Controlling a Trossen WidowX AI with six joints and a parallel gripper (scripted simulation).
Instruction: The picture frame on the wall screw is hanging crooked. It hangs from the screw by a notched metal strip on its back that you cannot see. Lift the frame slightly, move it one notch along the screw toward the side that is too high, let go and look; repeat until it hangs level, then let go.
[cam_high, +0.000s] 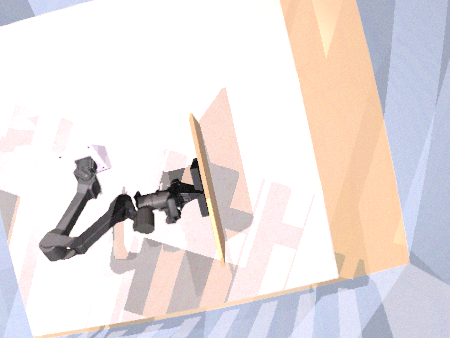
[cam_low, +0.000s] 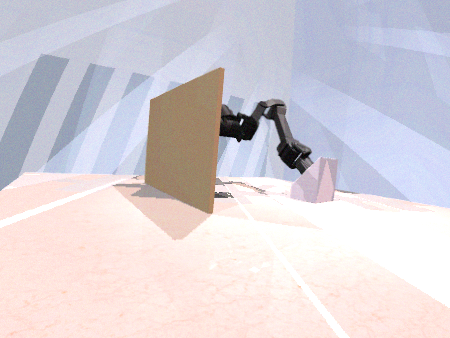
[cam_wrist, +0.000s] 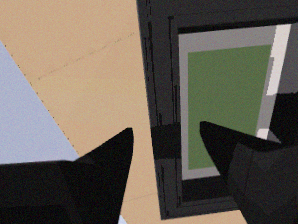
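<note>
Right now the picture frame is 50 mm below my gripper tip, 10 mm to the left of it and 10 mm ahead of it. Round my gripper tip: tan wall panel (60 mm below, 20 mm ahead).
</note>
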